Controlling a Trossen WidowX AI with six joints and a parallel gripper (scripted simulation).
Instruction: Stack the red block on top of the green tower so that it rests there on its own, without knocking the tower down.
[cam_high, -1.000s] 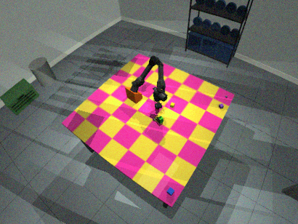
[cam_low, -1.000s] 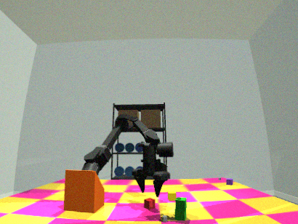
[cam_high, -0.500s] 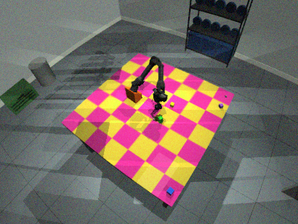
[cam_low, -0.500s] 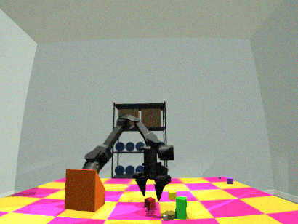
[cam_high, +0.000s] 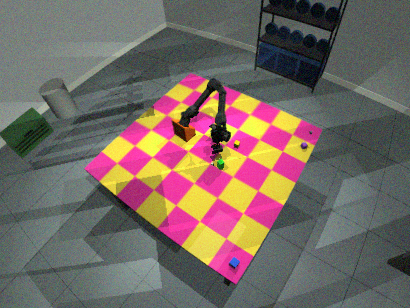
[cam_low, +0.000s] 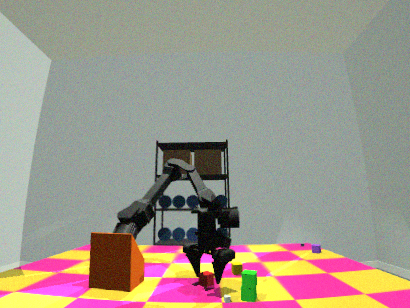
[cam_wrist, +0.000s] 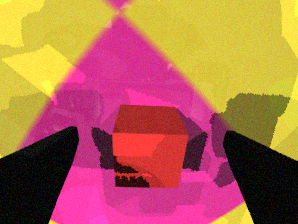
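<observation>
Now: gripper tip right at the red block. The rest, counted from my gripper tip: yellow block: 120 mm to the left, 90 mm ahead; blue block: 580 mm ahead, 540 mm to the right, 10 mm above; purple block: 480 mm ahead, 420 mm to the left.
</observation>
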